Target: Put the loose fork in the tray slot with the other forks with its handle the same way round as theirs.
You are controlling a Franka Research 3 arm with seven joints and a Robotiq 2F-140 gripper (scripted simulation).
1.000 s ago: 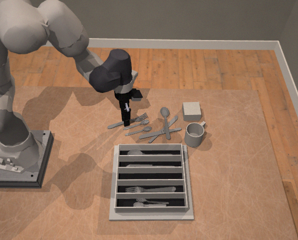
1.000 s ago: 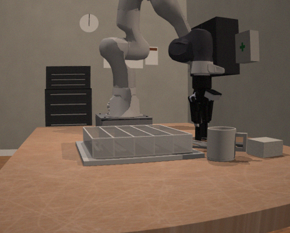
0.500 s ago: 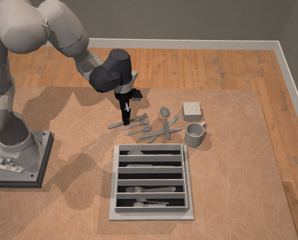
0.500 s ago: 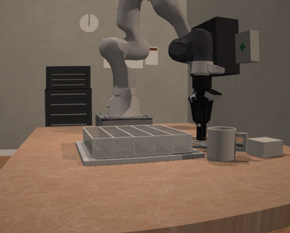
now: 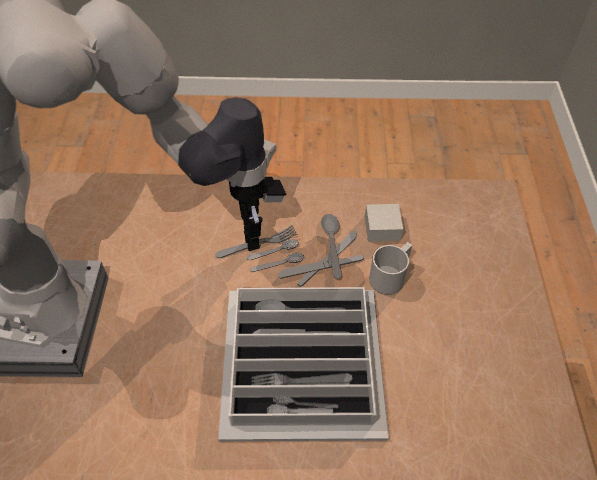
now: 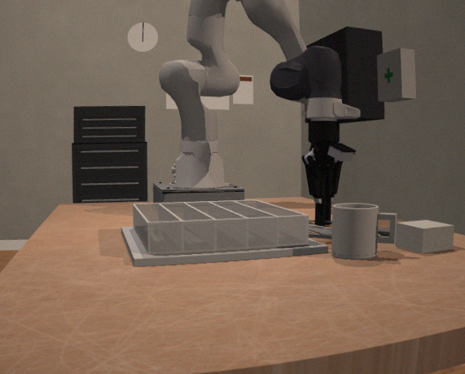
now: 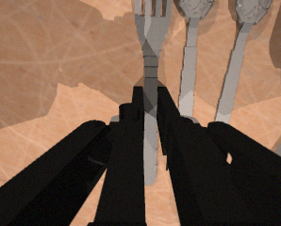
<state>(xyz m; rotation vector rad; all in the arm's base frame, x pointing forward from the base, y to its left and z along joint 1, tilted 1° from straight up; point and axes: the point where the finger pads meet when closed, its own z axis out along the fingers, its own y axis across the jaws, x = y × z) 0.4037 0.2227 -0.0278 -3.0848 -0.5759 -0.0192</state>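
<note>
The five-slot tray lies 120 mm ahead of my hand and 300 mm to the right of it. From my hand the other things lie so: mug (320 mm ahead, 90 mm to the right); block (320 mm ahead, 60 mm to the left, 10 mm below); knife (150 mm ahead, 250 mm to the right, 10 mm below).
</note>
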